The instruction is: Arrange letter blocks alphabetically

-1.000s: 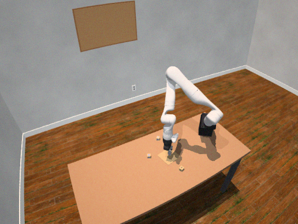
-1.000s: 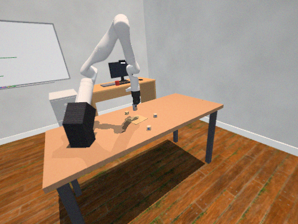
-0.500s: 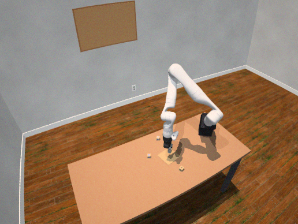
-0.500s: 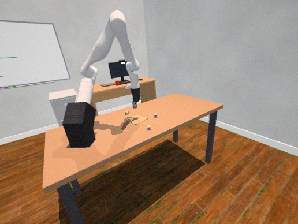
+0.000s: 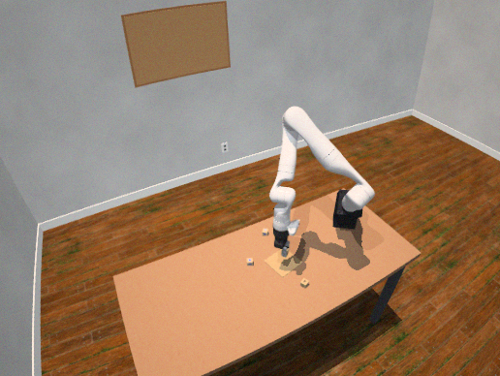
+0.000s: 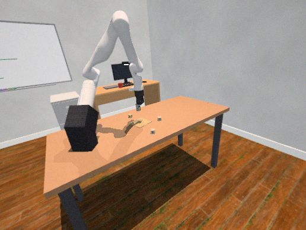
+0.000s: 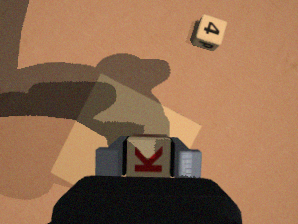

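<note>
The block lies right at my hand. Round my hand: pale square mat (12 cm below, 3 cm to the right, 1 cm behind).
</note>
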